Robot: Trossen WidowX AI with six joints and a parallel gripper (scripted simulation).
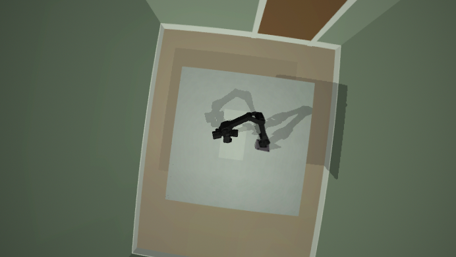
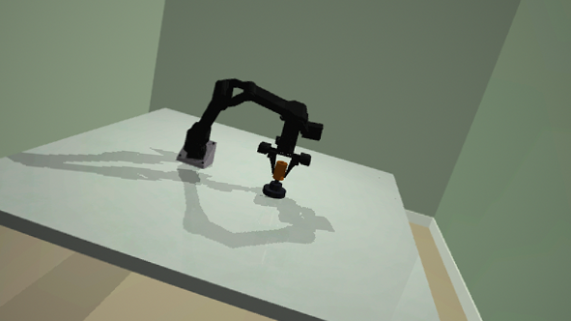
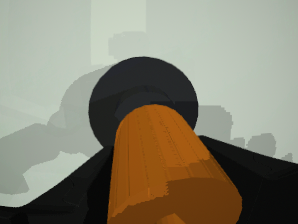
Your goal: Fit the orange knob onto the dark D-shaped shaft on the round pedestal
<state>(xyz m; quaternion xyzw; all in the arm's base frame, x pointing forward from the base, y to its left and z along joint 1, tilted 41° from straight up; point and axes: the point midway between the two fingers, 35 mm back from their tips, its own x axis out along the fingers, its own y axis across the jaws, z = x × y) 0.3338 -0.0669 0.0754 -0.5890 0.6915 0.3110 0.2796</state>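
Right now my gripper tip is 2 cm below the orange knob. From my gripper tip the other things lie so: round dark pedestal (4 cm below).
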